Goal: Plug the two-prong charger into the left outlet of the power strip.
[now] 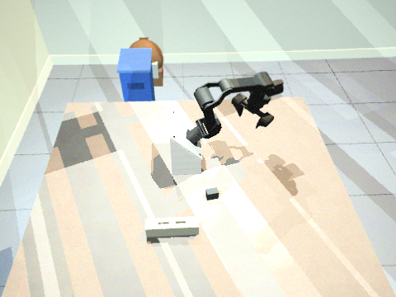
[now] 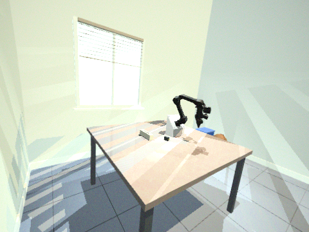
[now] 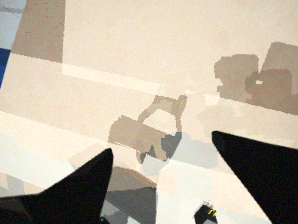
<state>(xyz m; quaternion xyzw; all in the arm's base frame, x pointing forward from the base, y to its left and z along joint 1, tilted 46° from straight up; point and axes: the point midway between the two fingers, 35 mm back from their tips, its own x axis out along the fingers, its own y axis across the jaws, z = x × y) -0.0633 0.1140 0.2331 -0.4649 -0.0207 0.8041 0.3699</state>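
The dark charger is 280 mm ahead of my gripper tip, 160 mm below it and 120 mm to the right of it.
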